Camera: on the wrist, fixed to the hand. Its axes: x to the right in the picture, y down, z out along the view.
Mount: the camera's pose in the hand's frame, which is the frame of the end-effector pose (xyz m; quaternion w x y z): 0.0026 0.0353 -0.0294 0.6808 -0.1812 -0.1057 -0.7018
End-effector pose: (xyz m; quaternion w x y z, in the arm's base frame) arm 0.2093 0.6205 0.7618 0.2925 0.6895 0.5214 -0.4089
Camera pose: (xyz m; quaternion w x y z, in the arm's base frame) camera 0.2511 0.6361 0.7733 0.0922 0.0073 0.8820 -0.4620
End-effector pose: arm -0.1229 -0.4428 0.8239 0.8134 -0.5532 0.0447 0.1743
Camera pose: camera -0.1287 -0.4576 0.7807 0.5806 -0.5369 -0.4754 -0.3856
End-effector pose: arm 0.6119 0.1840 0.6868 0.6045 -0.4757 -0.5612 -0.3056
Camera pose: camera 0.6557 0.1702 0.6835 0.0516 -0.0718 -0.7244 -0.6837
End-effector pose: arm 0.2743 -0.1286 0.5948 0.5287 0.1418 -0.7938 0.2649
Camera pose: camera 0.2779 -0.0828 0.5965 0.4877 0.5858 -0.5448 -0.3495
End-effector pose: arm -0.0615 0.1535 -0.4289 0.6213 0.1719 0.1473 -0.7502
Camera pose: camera -0.0250 0.1575 -0.4567 0.0568 0.1782 -0.2912 0.9382
